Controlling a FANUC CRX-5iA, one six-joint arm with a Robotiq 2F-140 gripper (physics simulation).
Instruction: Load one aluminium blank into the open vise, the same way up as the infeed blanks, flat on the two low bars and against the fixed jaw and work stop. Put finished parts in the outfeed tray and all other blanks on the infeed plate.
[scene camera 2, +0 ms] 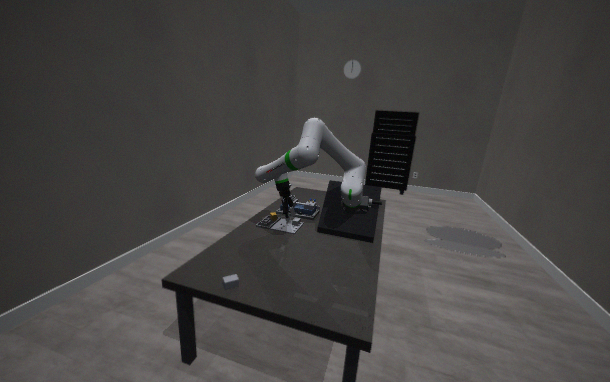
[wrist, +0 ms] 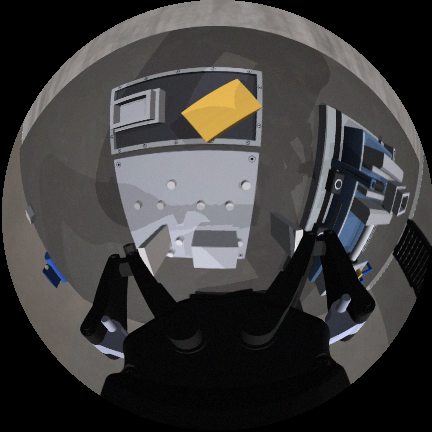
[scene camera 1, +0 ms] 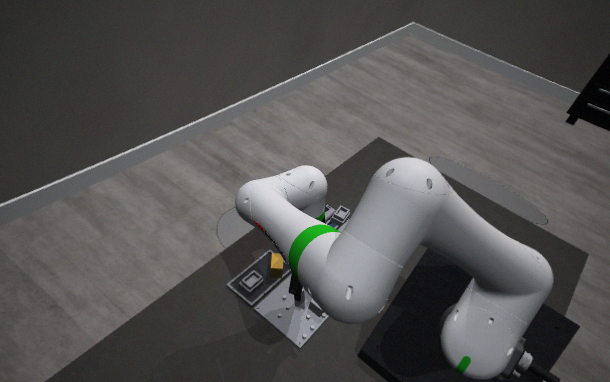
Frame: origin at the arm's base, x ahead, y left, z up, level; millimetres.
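Seen in the pictures: gripper, between the fingertips: (scene camera 2: 291,219) (wrist: 219,229); arm's base, origin of its link: (scene camera 2: 352,203).
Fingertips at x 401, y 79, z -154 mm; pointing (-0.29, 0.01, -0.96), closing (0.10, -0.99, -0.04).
Note:
Offsets run from my fingertips to a thing's top centre.
My gripper (wrist: 219,229) (scene camera 2: 286,214) is open and empty. In the wrist view its fingertips stand on either side of a plain grey blank @(dx -41, dy +7, dz +10 mm) (wrist: 215,251), with gaps to both; their height over it is unclear. The blank sits near one end of the pegged infeed plate (wrist: 210,165) (scene camera 2: 282,228). The outfeed tray (wrist: 259,135) (scene camera 1: 240,295) adjoins the plate and holds a pocketed grey part @(dx +152, dy +92, dz +7 mm) (wrist: 132,109) (scene camera 1: 251,281). The blue vise @(dx +21, dy -226, dz +65 mm) (wrist: 352,227) (scene camera 2: 303,208) stands to the right in the wrist view, its jaws apart. The arm mostly hides the vise and gripper in scene camera 1.
A yellow block @(dx +134, dy -3, dz +21 mm) (wrist: 222,110) (scene camera 1: 276,265) (scene camera 2: 273,215) lies askew on the tray. A pocketed grey piece @(dx +86, dy -266, dz +81 mm) (wrist: 401,201) (scene camera 1: 341,214) is at the vise's far side. A loose grey block @(dx +20, dy +738, dz +2 mm) (scene camera 2: 230,281) lies near the table's front edge. The arm stands on a black base plate (scene camera 2: 345,231).

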